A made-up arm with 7 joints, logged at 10 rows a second.
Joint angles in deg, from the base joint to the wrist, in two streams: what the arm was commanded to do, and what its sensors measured. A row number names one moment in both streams.
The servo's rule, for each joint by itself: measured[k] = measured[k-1] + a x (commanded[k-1-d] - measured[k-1]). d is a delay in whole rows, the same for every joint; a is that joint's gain. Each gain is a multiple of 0.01, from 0.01 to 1. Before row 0 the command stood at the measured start. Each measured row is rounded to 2 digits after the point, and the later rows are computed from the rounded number. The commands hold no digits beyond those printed.
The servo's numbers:
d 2
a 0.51 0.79 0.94 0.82 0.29 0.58 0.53
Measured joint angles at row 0:
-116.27, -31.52, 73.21, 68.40, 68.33, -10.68, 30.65
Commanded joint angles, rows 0 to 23:
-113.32, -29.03, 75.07, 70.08, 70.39, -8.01, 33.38
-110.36, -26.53, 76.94, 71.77, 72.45, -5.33, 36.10
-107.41, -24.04, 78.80, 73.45, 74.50, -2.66, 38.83
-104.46, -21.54, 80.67, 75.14, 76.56, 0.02, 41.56
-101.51, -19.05, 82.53, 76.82, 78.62, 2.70, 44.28
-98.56, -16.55, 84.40, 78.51, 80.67, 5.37, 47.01
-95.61, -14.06, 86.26, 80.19, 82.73, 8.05, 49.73
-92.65, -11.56, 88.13, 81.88, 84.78, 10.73, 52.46
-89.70, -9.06, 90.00, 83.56, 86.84, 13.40, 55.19
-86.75, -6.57, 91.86, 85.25, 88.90, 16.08, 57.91
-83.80, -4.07, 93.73, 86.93, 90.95, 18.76, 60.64
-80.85, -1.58, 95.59, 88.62, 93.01, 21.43, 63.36
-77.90, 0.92, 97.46, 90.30, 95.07, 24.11, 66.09
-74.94, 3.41, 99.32, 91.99, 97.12, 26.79, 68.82
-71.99, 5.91, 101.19, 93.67, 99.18, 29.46, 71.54
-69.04, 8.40, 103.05, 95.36, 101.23, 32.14, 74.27
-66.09, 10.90, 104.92, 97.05, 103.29, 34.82, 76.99
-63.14, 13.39, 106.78, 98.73, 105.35, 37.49, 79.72
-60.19, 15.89, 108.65, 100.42, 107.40, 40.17, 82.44
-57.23, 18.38, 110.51, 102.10, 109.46, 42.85, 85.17
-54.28, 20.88, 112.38, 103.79, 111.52, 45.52, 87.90
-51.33, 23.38, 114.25, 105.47, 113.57, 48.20, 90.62
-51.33, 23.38, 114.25, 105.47, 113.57, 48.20, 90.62
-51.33, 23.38, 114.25, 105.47, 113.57, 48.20, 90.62
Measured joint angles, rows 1 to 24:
-116.27, -31.52, 73.21, 68.40, 68.33, -10.68, 30.65
-116.27, -31.52, 73.21, 68.40, 68.33, -10.68, 30.65
-114.77, -29.55, 74.96, 69.78, 68.93, -9.13, 32.10
-112.52, -27.16, 76.82, 71.41, 69.95, -6.93, 34.22
-109.91, -24.70, 78.68, 73.08, 71.27, -4.45, 36.66
-107.13, -22.20, 80.55, 74.77, 72.80, -1.86, 39.26
-104.26, -19.71, 82.41, 76.45, 74.49, 0.78, 41.92
-101.35, -17.21, 84.28, 78.14, 76.28, 3.44, 44.62
-98.42, -14.72, 86.14, 79.82, 78.15, 6.11, 47.33
-95.48, -12.22, 88.01, 81.51, 80.07, 8.79, 50.05
-92.53, -9.72, 89.88, 83.19, 82.03, 11.46, 52.77
-89.58, -7.23, 91.74, 84.88, 84.02, 14.14, 55.49
-86.63, -4.73, 93.61, 86.56, 86.03, 16.82, 58.22
-83.68, -2.24, 95.47, 88.25, 88.05, 19.49, 60.94
-80.73, 0.26, 97.34, 89.93, 90.09, 22.17, 63.67
-77.78, 2.75, 99.20, 91.62, 92.13, 24.85, 66.40
-74.83, 5.25, 101.07, 93.30, 94.17, 27.52, 69.12
-71.88, 7.74, 102.93, 94.99, 96.22, 30.20, 71.85
-68.93, 10.24, 104.80, 96.68, 98.27, 32.88, 74.57
-65.98, 12.73, 106.66, 98.36, 100.32, 35.55, 77.30
-63.03, 15.23, 108.53, 100.05, 102.37, 38.23, 80.02
-60.07, 17.72, 110.39, 101.73, 104.43, 40.91, 82.75
-57.12, 20.22, 112.26, 103.42, 106.49, 43.58, 85.48
-54.17, 22.72, 114.13, 105.10, 108.54, 46.26, 88.20

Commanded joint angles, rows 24 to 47:
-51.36, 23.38, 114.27, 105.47, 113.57, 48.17, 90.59
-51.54, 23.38, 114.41, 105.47, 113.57, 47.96, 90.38
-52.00, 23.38, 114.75, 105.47, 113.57, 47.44, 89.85
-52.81, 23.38, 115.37, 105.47, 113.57, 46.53, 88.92
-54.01, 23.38, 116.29, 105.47, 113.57, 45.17, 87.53
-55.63, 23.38, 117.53, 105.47, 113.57, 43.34, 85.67
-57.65, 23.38, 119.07, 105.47, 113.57, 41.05, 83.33
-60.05, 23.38, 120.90, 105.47, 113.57, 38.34, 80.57
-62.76, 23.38, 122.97, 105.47, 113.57, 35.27, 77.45
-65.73, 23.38, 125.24, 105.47, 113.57, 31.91, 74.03
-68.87, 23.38, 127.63, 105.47, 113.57, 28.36, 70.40
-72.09, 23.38, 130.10, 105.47, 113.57, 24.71, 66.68
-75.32, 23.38, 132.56, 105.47, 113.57, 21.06, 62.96
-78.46, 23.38, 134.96, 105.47, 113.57, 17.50, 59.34
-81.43, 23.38, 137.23, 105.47, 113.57, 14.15, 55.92
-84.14, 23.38, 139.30, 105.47, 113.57, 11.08, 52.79
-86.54, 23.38, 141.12, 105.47, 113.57, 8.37, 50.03
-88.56, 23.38, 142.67, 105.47, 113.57, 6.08, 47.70
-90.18, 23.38, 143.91, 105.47, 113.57, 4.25, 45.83
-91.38, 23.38, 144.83, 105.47, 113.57, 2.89, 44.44
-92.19, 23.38, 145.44, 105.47, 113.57, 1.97, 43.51
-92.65, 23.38, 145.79, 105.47, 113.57, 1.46, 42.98
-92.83, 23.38, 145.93, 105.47, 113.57, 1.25, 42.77
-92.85, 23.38, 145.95, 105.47, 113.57, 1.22, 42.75
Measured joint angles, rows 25 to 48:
-52.72, 23.24, 114.24, 105.40, 110.00, 47.39, 89.48
-52.01, 23.35, 114.25, 105.46, 111.04, 47.86, 90.08
-51.68, 23.37, 114.27, 105.47, 111.77, 48.04, 90.35
-51.61, 23.38, 114.40, 105.47, 112.29, 47.99, 90.37
-51.81, 23.38, 114.73, 105.47, 112.66, 47.67, 90.09
-52.32, 23.38, 115.33, 105.47, 112.92, 47.01, 89.47
-53.18, 23.38, 116.23, 105.47, 113.11, 45.94, 88.44
-54.43, 23.38, 117.45, 105.47, 113.24, 44.43, 86.97
-56.07, 23.38, 118.97, 105.47, 113.34, 42.47, 85.04
-58.10, 23.38, 120.78, 105.47, 113.41, 40.07, 82.67
-60.48, 23.38, 122.84, 105.47, 113.46, 37.29, 79.90
-63.16, 23.38, 125.10, 105.47, 113.49, 34.17, 76.79
-66.07, 23.38, 127.48, 105.47, 113.51, 30.80, 73.40
-69.14, 23.38, 129.94, 105.47, 113.53, 27.27, 69.84
-72.29, 23.38, 132.40, 105.47, 113.54, 23.67, 66.19
-75.44, 23.38, 134.81, 105.47, 113.55, 20.09, 62.56
-78.49, 23.38, 137.08, 105.47, 113.56, 16.64, 59.04
-81.37, 23.38, 139.17, 105.47, 113.56, 13.42, 55.73
-84.01, 23.38, 141.00, 105.47, 113.56, 10.49, 52.71
-86.33, 23.38, 142.57, 105.47, 113.56, 7.93, 50.05
-88.29, 23.38, 143.83, 105.47, 113.56, 5.80, 47.81
-89.87, 23.38, 144.77, 105.47, 113.56, 4.11, 46.02
-91.05, 23.38, 145.40, 105.47, 113.56, 2.87, 44.69
-91.87, 23.38, 145.77, 105.47, 113.56, 2.05, 43.78

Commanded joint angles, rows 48 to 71:
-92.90, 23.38, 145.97, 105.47, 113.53, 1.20, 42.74
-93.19, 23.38, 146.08, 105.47, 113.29, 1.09, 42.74
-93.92, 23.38, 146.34, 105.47, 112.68, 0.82, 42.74
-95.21, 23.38, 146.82, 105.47, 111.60, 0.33, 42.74
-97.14, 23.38, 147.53, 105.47, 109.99, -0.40, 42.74
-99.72, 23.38, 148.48, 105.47, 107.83, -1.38, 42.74
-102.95, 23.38, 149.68, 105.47, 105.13, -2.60, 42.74
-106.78, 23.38, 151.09, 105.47, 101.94, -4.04, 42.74
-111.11, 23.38, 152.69, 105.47, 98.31, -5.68, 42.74
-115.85, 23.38, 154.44, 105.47, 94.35, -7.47, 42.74
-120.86, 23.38, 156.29, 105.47, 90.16, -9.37, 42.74
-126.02, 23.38, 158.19, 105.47, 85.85, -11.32, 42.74
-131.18, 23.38, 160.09, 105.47, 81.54, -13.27, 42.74
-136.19, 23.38, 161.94, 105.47, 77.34, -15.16, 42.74
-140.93, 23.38, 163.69, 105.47, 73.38, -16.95, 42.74
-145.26, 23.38, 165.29, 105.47, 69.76, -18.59, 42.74
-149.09, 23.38, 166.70, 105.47, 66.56, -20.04, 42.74
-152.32, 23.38, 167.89, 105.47, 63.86, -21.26, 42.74
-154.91, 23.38, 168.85, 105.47, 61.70, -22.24, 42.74
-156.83, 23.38, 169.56, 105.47, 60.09, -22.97, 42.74
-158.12, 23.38, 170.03, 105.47, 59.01, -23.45, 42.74
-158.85, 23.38, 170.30, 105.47, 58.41, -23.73, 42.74
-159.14, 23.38, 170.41, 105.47, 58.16, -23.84, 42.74
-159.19, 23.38, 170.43, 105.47, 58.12, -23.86, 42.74
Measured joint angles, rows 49 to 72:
-92.36, 23.38, 145.92, 105.47, 113.56, 1.59, 43.24
-92.61, 23.38, 145.95, 105.47, 113.56, 1.38, 42.98
-92.76, 23.38, 145.97, 105.47, 113.55, 1.28, 42.85
-92.98, 23.38, 146.07, 105.47, 113.47, 1.17, 42.79
-93.46, 23.38, 146.32, 105.47, 113.24, 0.97, 42.76
-94.35, 23.38, 146.79, 105.47, 112.76, 0.60, 42.75
-95.77, 23.38, 147.49, 105.47, 111.96, 0.02, 42.74
-97.78, 23.38, 148.42, 105.47, 110.76, -0.79, 42.74
-100.42, 23.38, 149.60, 105.47, 109.13, -1.84, 42.74
-103.66, 23.38, 151.00, 105.47, 107.04, -3.12, 42.74
-107.46, 23.38, 152.59, 105.47, 104.51, -4.60, 42.74
-111.74, 23.38, 154.33, 105.47, 101.56, -6.26, 42.74
-116.39, 23.38, 156.17, 105.47, 98.25, -8.06, 42.74
-121.30, 23.38, 158.07, 105.47, 94.65, -9.95, 42.74
-126.34, 23.38, 159.97, 105.47, 90.85, -11.88, 42.74
-131.36, 23.38, 161.82, 105.47, 86.93, -13.78, 42.74
-136.24, 23.38, 163.58, 105.47, 83.00, -15.62, 42.74
-140.84, 23.38, 165.19, 105.47, 79.16, -17.34, 42.74
-145.05, 23.38, 166.61, 105.47, 75.51, -18.91, 42.74
-148.76, 23.38, 167.81, 105.47, 72.13, -20.27, 42.74
-151.90, 23.38, 168.79, 105.47, 69.11, -21.41, 42.74
-154.41, 23.38, 169.51, 105.47, 66.49, -22.31, 42.74
-156.30, 23.38, 170.00, 105.47, 64.32, -22.97, 42.74
-157.60, 23.38, 170.28, 105.47, 62.61, -23.41, 42.74

